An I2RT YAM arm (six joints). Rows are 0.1 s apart.
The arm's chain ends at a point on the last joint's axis. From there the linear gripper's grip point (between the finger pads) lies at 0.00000 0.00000 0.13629 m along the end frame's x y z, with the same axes.
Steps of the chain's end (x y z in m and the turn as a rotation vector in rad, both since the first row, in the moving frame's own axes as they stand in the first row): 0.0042 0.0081 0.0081 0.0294 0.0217 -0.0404; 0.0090 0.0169 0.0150 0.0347 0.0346 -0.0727; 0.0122 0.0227 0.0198 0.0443 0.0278 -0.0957; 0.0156 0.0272 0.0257 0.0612 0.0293 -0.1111; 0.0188 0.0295 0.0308 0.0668 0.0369 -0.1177; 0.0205 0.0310 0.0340 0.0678 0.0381 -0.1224; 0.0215 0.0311 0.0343 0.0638 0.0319 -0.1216; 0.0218 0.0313 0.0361 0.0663 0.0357 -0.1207
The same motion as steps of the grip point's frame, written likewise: 0.0071 0.0040 0.0080 0.0294 0.0217 -0.0404; 0.0135 0.0120 0.0148 0.0347 0.0346 -0.0727; 0.0157 0.0165 0.0196 0.0443 0.0278 -0.0957; 0.0191 0.0187 0.0254 0.0612 0.0293 -0.1111; 0.0233 0.0201 0.0304 0.0668 0.0369 -0.1177; 0.0251 0.0215 0.0336 0.0678 0.0381 -0.1224; 0.0253 0.0222 0.0340 0.0638 0.0319 -0.1216; 0.0261 0.0220 0.0357 0.0663 0.0357 -0.1207
